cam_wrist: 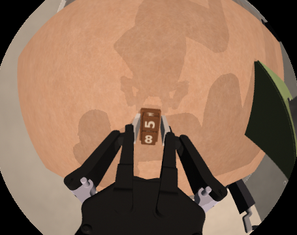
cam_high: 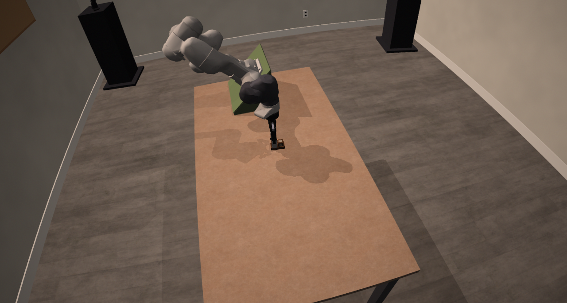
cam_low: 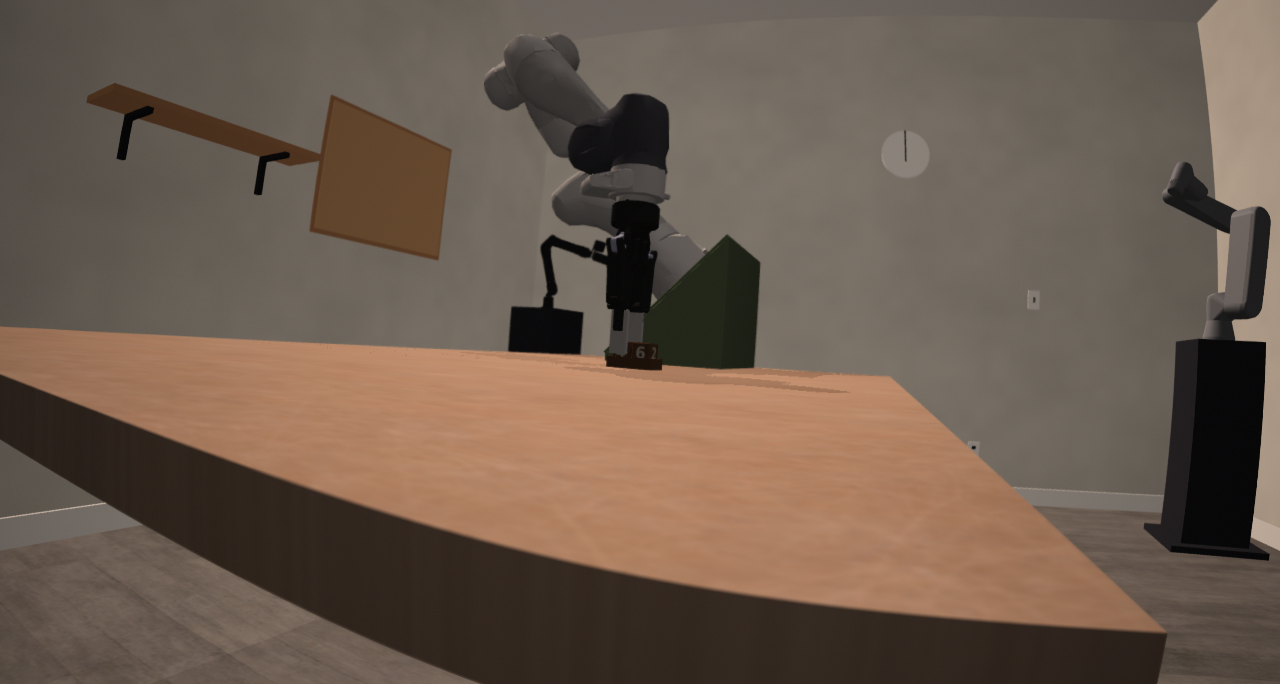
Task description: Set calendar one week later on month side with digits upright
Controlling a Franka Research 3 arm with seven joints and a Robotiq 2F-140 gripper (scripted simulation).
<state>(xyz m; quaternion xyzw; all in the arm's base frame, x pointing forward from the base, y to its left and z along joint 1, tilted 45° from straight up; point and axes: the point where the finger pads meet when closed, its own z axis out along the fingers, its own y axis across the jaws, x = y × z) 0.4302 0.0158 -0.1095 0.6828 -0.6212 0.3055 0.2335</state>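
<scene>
My gripper is now 4 cm above the brown calendar tray and 2 cm to the right of it.
</scene>
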